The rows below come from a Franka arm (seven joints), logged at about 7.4 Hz.
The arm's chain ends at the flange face. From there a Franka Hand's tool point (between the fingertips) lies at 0.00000 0.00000 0.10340 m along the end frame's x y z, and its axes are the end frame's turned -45 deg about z.
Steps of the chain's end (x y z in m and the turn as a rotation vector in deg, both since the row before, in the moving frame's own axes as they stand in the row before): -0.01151, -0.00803, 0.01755, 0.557, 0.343, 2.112; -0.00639, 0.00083, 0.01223, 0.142, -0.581, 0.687; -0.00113, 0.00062, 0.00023, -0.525, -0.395, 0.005; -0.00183, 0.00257, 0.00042, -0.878, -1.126, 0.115; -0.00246, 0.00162, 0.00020, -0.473, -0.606, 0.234; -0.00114, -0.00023, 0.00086, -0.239, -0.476, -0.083; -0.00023, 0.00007, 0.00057, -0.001, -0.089, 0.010
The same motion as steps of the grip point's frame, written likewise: -0.00131, -0.01407, 0.01754, 0.151, 0.636, 2.112; -0.00566, -0.00486, 0.01222, 0.511, -0.310, 0.687; -0.00241, -0.00019, 0.00022, -0.092, -0.651, 0.005; -0.00567, 0.00020, 0.00039, 0.175, -1.417, 0.115; -0.00426, -0.00077, 0.00019, 0.094, -0.763, 0.234; -0.00156, -0.00127, 0.00086, 0.168, -0.506, -0.083; -0.00033, -0.00023, 0.00057, 0.062, -0.064, 0.010
